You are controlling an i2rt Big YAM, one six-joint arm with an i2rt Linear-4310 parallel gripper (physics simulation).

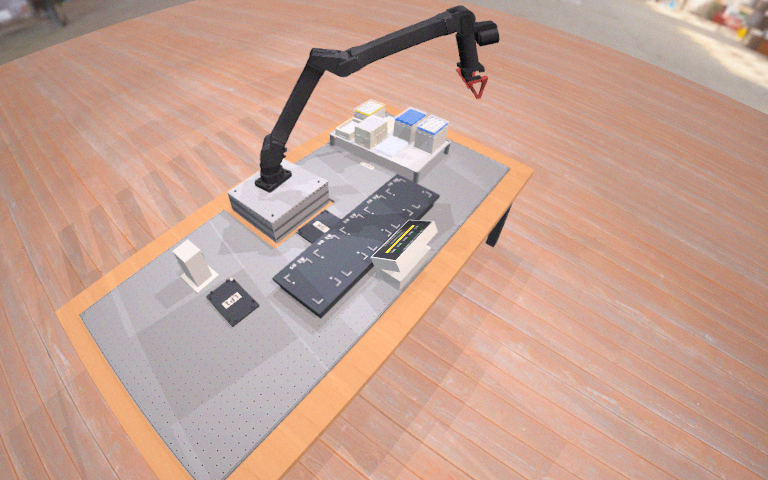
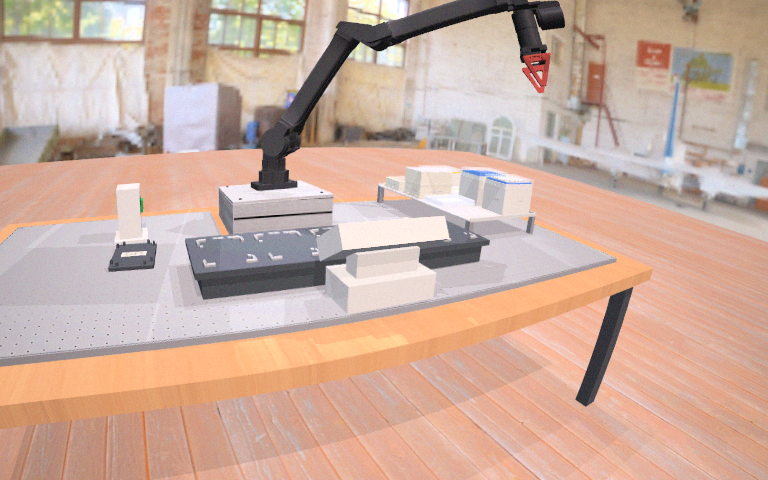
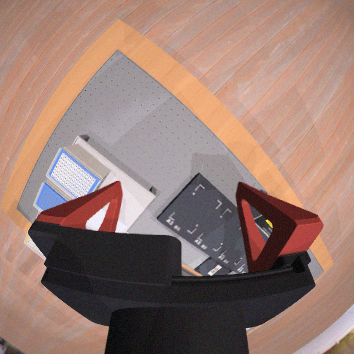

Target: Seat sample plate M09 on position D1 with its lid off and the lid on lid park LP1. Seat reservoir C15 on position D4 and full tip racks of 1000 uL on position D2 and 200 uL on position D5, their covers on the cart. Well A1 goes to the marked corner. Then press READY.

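Note:
My gripper [image 1: 474, 86] [image 2: 536, 79] [image 3: 178, 187] is open and empty, high above and beyond the cart. The cart [image 1: 420, 160] [image 2: 474, 211] [image 3: 142, 194] bears a rack with a white-dotted, blue-edged top [image 1: 432, 125] [image 2: 508, 195] [image 3: 75, 174], a solid-blue-topped rack [image 1: 410, 117] [image 3: 51, 197], a yellow-edged rack [image 1: 369, 107], a pale box [image 1: 370, 131] [image 2: 431, 182] and a low pale piece [image 1: 346, 129]. The labels M09 and C15 are not readable. The dark deck [image 1: 325, 266] [image 2: 260, 249] [image 3: 182, 206] shows bare corner brackets. Lid park LP1 [image 1: 232, 314] [image 2: 133, 262] bears no lid.
A pale console [image 1: 403, 263] [image 2: 379, 285] with a tilted screen stands at the deck's front side. A pale post [image 1: 194, 262] [image 2: 128, 212] with a green part [image 2: 141, 204] stands beside LP1. The arm's base block [image 1: 278, 198] [image 2: 275, 209] stands behind the deck.

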